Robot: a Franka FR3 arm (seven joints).
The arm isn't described. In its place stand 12 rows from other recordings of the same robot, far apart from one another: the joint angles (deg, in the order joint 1, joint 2, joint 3, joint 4, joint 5, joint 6, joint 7), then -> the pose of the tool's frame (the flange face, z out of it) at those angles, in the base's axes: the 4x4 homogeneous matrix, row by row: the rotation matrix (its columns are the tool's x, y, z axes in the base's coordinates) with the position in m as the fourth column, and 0 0 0 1 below.
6.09 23.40 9.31 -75.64 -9.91 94.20 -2.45 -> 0.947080 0.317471 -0.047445 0.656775; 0.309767 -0.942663 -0.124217 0.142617; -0.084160 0.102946 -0.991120 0.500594; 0 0 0 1
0.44 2.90 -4.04 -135.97 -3.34 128.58 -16.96 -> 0.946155 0.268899 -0.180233 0.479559; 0.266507 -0.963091 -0.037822 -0.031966; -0.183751 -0.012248 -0.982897 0.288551; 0 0 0 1
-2.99 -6.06 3.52 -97.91 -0.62 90.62 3.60 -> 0.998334 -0.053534 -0.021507 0.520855; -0.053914 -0.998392 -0.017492 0.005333; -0.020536 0.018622 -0.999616 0.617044; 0 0 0 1
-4.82 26.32 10.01 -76.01 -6.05 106.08 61.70 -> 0.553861 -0.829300 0.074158 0.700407; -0.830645 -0.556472 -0.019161 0.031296; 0.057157 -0.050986 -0.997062 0.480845; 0 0 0 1
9.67 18.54 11.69 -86.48 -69.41 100.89 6.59 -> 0.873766 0.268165 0.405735 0.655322; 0.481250 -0.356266 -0.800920 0.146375; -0.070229 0.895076 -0.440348 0.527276; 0 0 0 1
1.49 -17.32 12.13 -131.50 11.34 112.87 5.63 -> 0.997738 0.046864 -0.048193 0.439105; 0.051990 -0.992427 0.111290 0.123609; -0.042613 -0.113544 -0.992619 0.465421; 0 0 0 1
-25.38 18.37 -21.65 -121.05 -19.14 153.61 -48.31 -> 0.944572 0.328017 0.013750 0.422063; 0.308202 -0.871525 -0.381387 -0.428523; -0.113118 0.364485 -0.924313 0.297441; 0 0 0 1
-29.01 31.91 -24.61 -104.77 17.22 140.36 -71.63 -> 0.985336 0.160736 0.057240 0.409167; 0.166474 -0.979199 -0.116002 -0.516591; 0.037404 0.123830 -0.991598 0.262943; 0 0 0 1
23.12 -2.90 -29.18 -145.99 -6.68 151.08 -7.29 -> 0.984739 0.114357 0.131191 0.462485; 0.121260 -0.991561 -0.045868 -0.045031; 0.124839 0.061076 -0.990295 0.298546; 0 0 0 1
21.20 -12.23 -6.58 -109.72 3.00 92.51 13.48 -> 0.994388 0.016143 -0.104559 0.468041; 0.021621 -0.998441 0.051465 0.122851; -0.103565 -0.053436 -0.993186 0.576350; 0 0 0 1
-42.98 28.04 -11.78 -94.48 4.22 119.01 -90.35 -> 0.821657 0.567236 -0.055883 0.402695; 0.569008 -0.822030 0.022280 -0.536634; -0.033300 -0.050105 -0.998189 0.329727; 0 0 0 1
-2.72 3.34 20.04 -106.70 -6.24 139.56 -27.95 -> 0.556827 0.670373 0.490452 0.591743; 0.729626 -0.676945 0.096910 0.179532; 0.396975 0.303885 -0.866063 0.541970; 0 0 0 1
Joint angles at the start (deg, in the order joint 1, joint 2, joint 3, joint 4, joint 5, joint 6, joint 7): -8.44, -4.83, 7.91, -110.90, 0.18, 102.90, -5.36
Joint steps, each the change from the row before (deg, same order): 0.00, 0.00, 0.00, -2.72, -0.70, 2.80, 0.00; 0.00, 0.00, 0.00, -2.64, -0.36, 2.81, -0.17; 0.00, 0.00, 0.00, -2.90, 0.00, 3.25, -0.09; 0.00, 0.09, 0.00, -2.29, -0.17, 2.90, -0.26; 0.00, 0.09, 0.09, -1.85, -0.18, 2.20, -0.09; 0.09, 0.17, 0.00, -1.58, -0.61, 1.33, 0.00; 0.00, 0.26, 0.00, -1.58, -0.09, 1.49, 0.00; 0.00, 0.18, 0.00, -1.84, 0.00, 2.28, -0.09
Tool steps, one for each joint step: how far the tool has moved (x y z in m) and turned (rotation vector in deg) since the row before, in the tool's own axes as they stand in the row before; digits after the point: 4 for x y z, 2 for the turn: -0.0006, 0.0010, 0.0185, -0.68, 0.02, -0.18; -0.0012, 0.0001, 0.0178, -0.35, 0.14, -0.31; -0.0020, -0.0006, 0.0191, -0.02, 0.35, -0.13; -0.0016, -0.0003, 0.0153, -0.18, 0.51, -0.37; -0.0020, -0.0012, 0.0126, -0.17, 0.25, -0.29; -0.0030, -0.0009, 0.0123, -0.45, -0.46, -0.42; -0.0028, -0.0007, 0.0128, 0.02, -0.35, -0.10; -0.0028, -0.0009, 0.0128, 0.03, 0.27, -0.15
